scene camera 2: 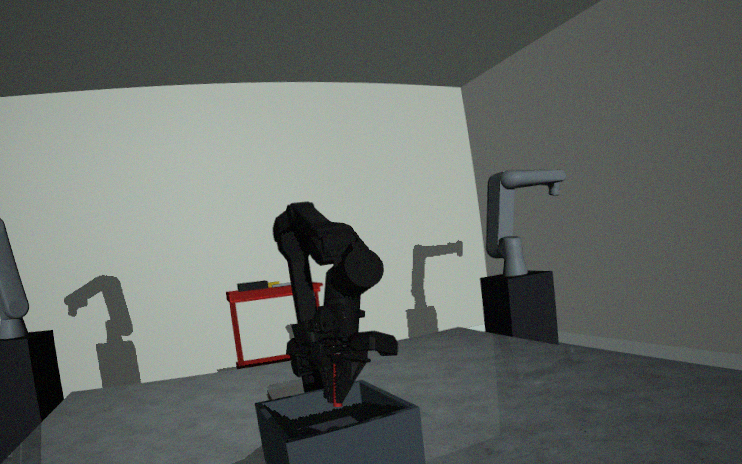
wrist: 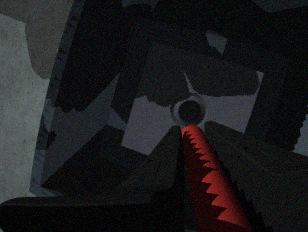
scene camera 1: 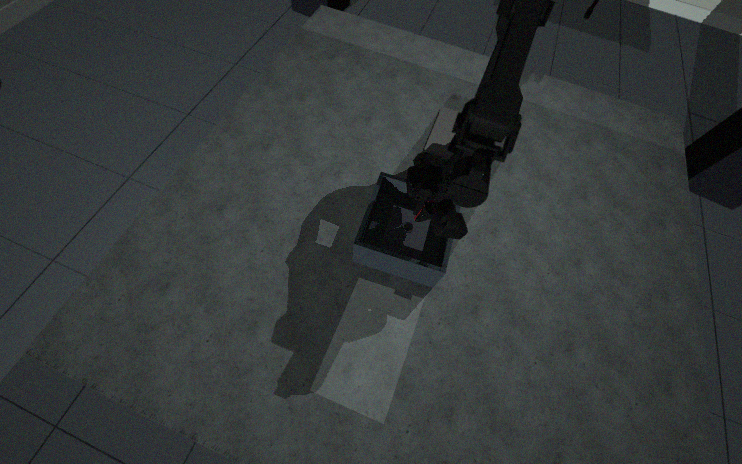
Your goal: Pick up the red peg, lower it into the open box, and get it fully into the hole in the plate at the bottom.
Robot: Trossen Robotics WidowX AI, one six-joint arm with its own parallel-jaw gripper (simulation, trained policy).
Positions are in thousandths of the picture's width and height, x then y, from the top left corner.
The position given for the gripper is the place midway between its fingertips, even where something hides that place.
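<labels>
Gripper visible: the wrist view (625,567), scene camera 1 (560,471), scene camera 2 (452,870).
</labels>
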